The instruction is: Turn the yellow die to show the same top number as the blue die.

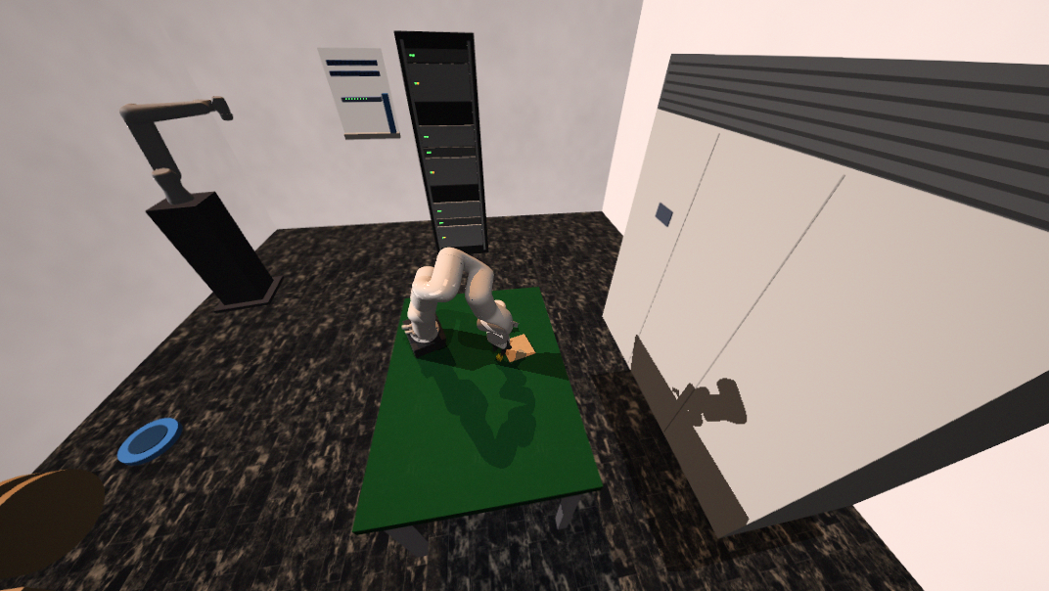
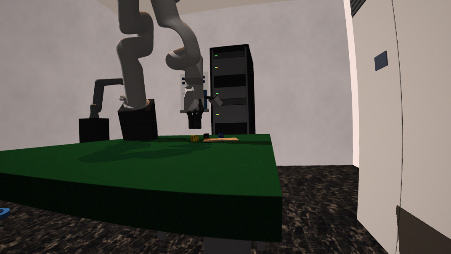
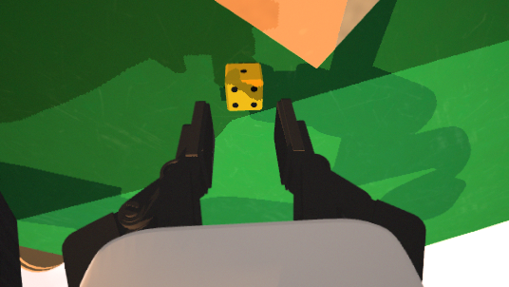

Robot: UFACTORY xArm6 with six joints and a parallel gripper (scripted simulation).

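Now: hand 60 mm above the yellow die. The rest, counted from my hand: black die: 20 mm ahead, 150 mm to the left, 60 mm below; blue die: 90 mm ahead, 170 mm to the left, 60 mm below; mat: 100 mm ahead, 40 mm to the left, 70 mm below.
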